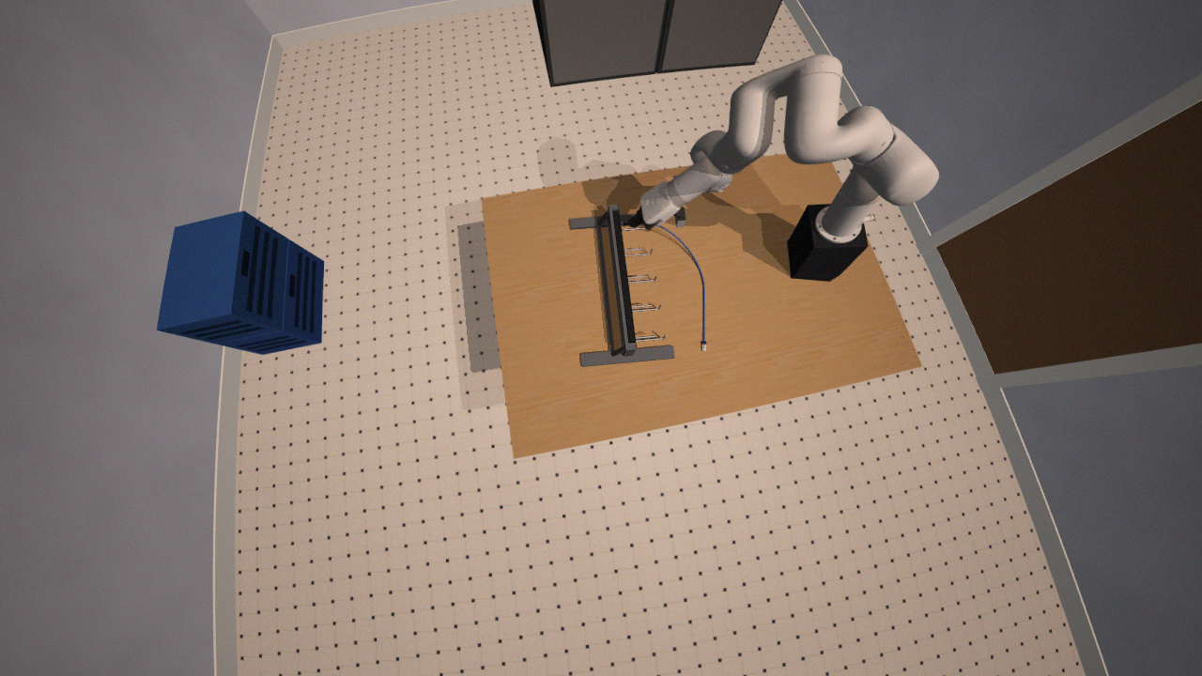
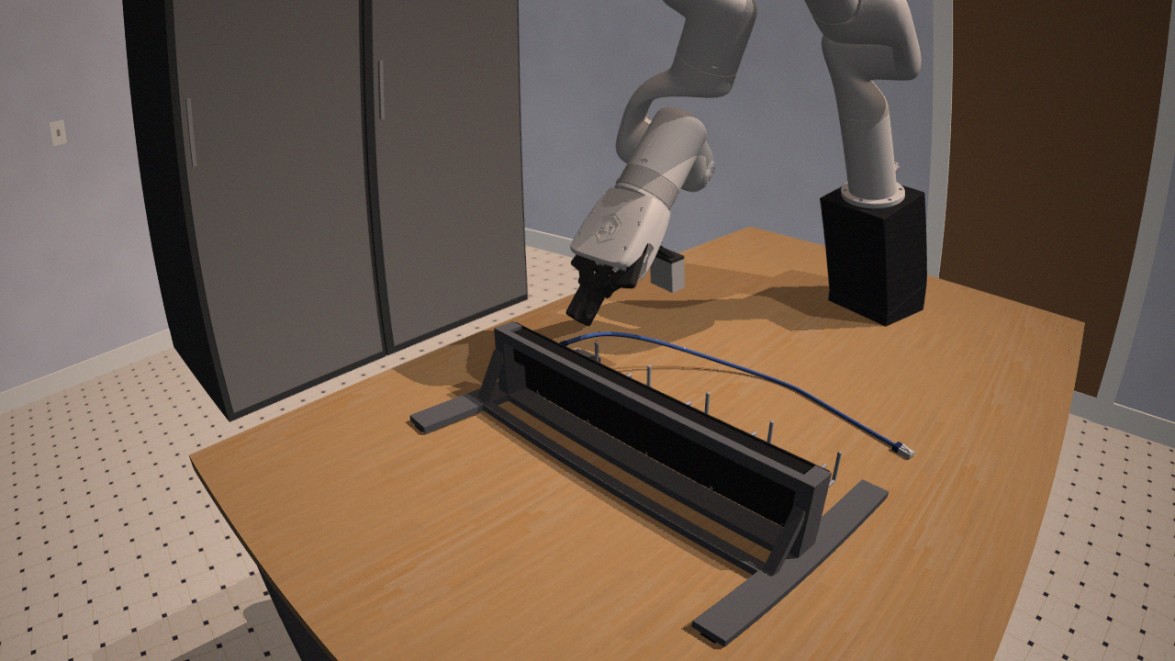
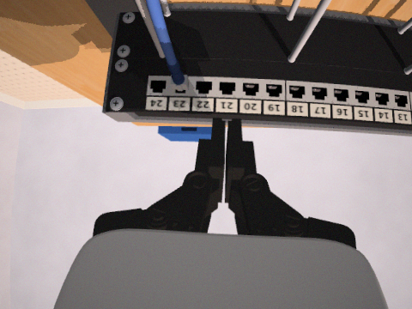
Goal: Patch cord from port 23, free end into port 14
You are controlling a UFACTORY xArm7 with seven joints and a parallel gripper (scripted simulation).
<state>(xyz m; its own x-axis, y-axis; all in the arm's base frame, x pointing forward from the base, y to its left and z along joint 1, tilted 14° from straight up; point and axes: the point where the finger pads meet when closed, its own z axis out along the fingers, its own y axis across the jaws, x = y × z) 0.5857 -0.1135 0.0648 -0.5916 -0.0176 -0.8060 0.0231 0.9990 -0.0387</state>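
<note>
Now: hand 390 mm to the right of the plug, 180 mm past it and 130 mm above it.
</note>
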